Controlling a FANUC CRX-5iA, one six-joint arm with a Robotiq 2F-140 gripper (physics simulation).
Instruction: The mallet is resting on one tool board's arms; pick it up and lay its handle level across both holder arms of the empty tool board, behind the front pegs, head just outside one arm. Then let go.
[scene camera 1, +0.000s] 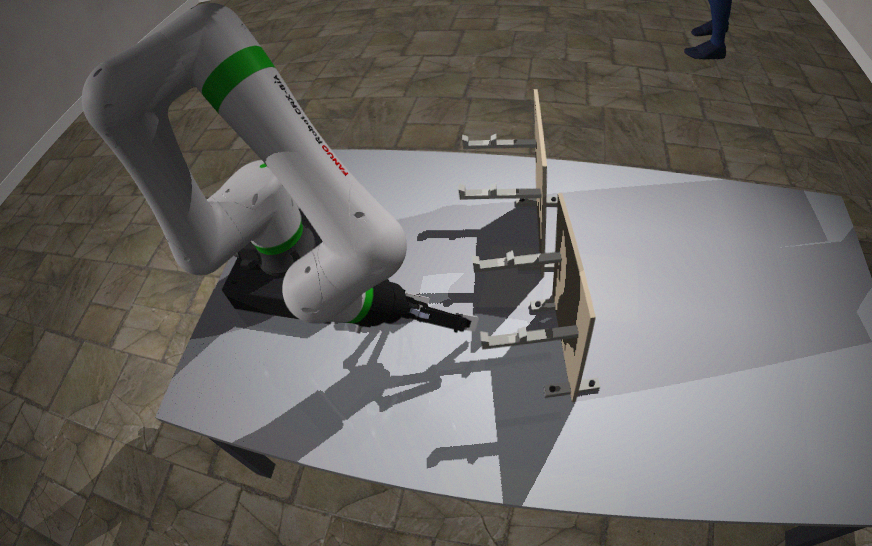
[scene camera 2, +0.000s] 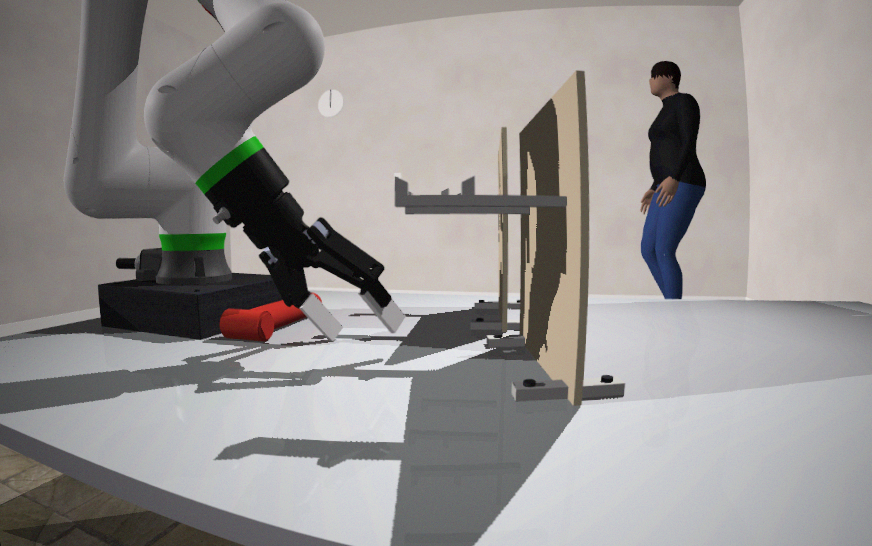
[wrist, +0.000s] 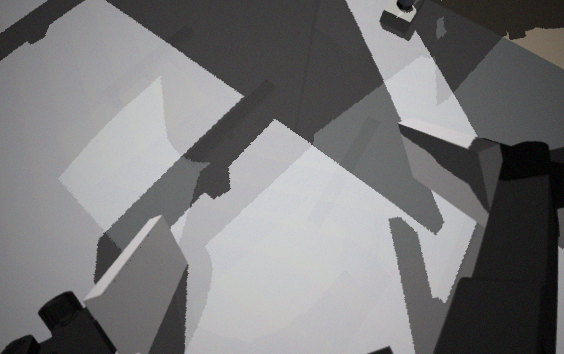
Observation:
The table carries a red mallet (scene camera 2: 257, 324). Also in view: the gripper (scene camera 2: 365, 330), a tool board (scene camera 2: 554, 168) and a tool board (scene camera 1: 537, 197).
The gripper shows as well in scene camera 1 (scene camera 1: 450, 313) and in the wrist view (wrist: 288, 196). Scene camera 1 misses the red mallet, which is hidden by the arm. The wrist view misses the red mallet: it is out of frame.

